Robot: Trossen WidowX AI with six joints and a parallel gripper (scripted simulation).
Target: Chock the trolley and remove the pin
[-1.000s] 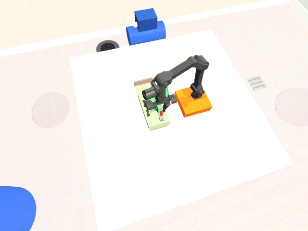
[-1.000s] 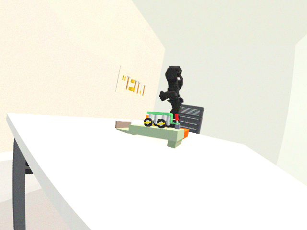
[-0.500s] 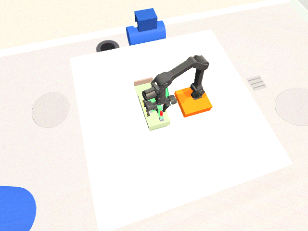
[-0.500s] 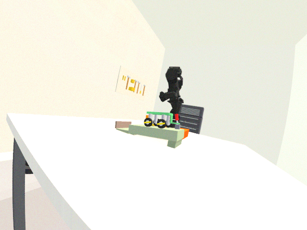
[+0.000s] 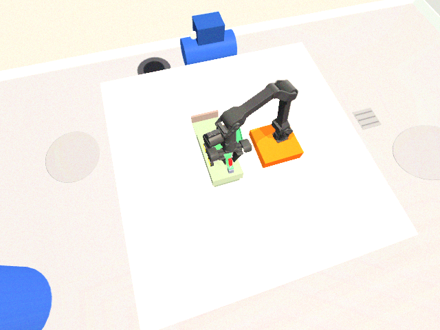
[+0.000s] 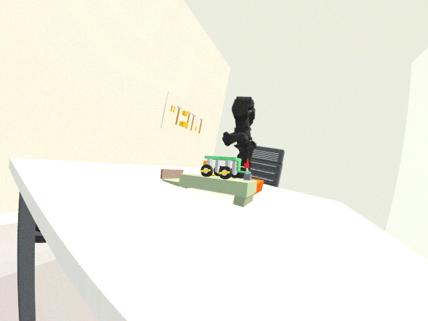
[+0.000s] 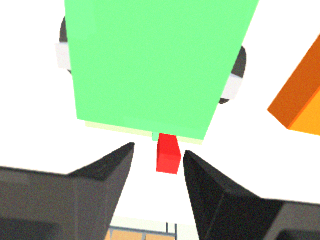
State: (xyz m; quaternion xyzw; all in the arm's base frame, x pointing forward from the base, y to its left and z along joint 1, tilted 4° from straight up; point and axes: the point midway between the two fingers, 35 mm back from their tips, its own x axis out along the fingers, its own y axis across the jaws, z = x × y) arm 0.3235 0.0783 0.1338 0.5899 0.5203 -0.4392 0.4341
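Right now the red-headed stop pin is 1 cm behind my gripper tip and 2 cm below it. Also, from my gripper tip: trolley (1 cm ahead, 9 cm to the right, 4 cm below); then yellow chock (5 cm behind, 18 cm to the right, 7 cm below); then pale green ramp (1 cm ahead, 10 cm to the right, 10 cm below).
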